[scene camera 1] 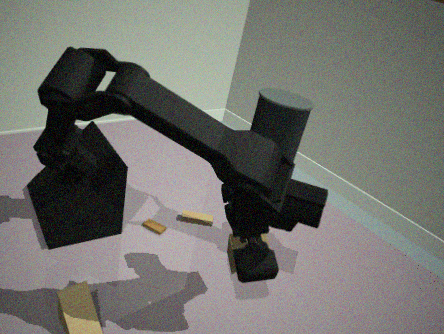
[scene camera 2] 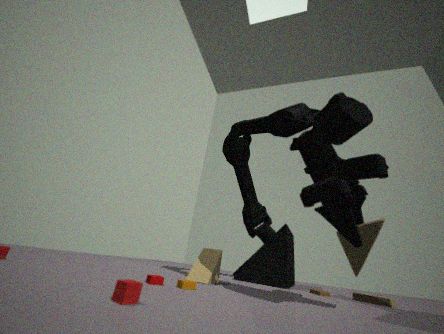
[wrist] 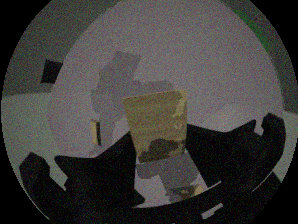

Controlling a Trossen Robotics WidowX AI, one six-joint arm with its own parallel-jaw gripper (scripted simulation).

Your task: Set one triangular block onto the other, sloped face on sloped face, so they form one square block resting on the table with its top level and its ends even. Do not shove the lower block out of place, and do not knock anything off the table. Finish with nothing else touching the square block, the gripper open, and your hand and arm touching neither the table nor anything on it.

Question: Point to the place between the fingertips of the gripper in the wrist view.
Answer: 156,128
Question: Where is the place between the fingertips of the gripper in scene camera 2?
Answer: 361,243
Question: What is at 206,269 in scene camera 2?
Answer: A tan triangular block.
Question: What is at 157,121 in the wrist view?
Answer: A tan triangular block.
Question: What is the gripper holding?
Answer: A tan triangular block.
